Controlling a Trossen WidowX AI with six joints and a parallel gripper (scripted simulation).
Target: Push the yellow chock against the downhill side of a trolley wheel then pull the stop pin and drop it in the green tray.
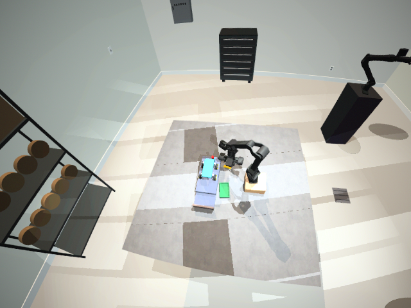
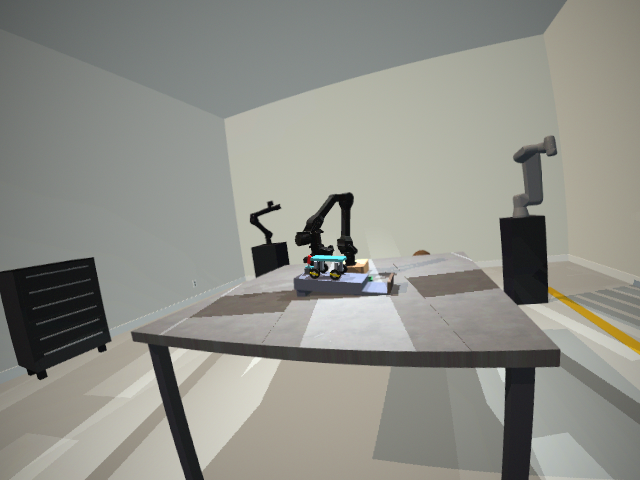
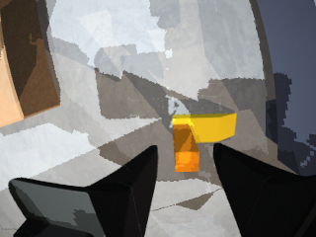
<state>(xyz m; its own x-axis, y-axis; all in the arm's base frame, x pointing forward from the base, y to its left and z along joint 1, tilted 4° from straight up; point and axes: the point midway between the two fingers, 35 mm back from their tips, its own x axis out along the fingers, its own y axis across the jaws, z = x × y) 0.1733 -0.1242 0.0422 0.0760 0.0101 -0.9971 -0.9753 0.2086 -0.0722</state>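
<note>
Right now the yellow chock is 30 mm below my gripper tip and 20 mm ahead of it. Round my gripper tip: trolley (160 mm ahead, 100 mm to the left, 60 mm above); red-headed stop pin (140 mm ahead, 80 mm above); blue-grey ramp (160 mm ahead, 100 mm to the left, 10 mm below).
</note>
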